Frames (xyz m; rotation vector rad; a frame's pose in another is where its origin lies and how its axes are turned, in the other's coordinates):
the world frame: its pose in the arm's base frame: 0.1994 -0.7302 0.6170 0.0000 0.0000 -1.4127
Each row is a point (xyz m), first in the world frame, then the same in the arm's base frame.
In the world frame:
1: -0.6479 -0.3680 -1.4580
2: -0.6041 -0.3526 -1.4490
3: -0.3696 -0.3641 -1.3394
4: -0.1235 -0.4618 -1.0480
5: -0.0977 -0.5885 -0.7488
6: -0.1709 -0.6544 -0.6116
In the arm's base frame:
1: -0.2660 -0.1483 -0.8410
2: -0.2439 -0.1891 -0.8320
3: -0.2183 -0.4225 -0.7224
4: -0.2761 -0.6809 -0.4310
5: -0.3971 -0.7264 -0.1318
6: -0.4737 -0.6645 0.0054

